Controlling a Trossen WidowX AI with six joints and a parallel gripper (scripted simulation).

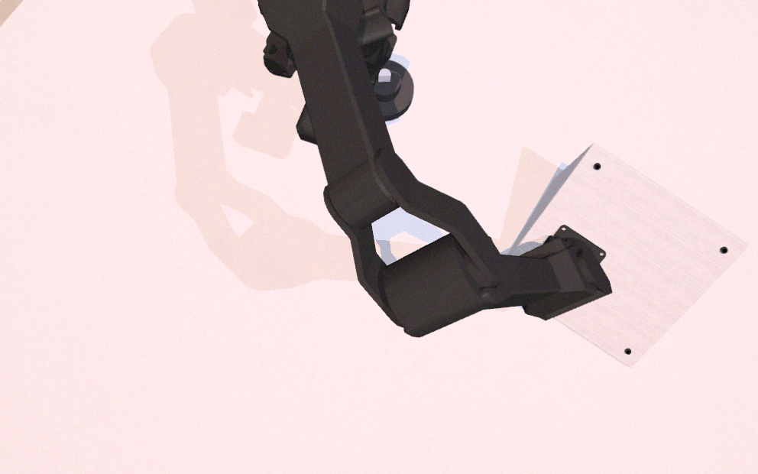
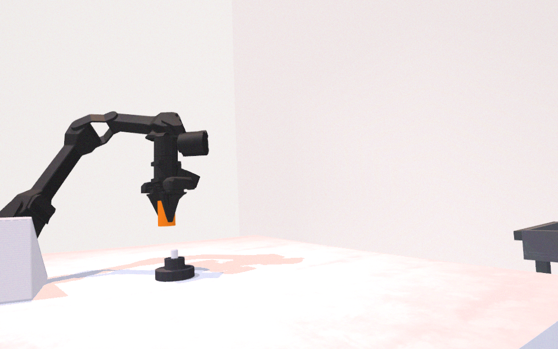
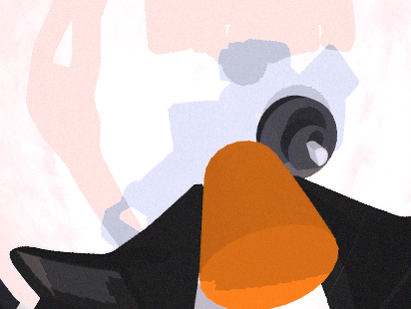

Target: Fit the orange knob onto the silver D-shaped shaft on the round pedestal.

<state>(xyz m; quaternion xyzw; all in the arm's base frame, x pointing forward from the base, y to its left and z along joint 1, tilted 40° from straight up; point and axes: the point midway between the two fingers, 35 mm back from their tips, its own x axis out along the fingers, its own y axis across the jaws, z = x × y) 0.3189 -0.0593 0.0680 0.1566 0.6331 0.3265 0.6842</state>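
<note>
My gripper tip is now 70 mm to the left of the dark round pedestal and 90 mm above it. Also, from my gripper tip: orange knob 30 mm above.
</note>
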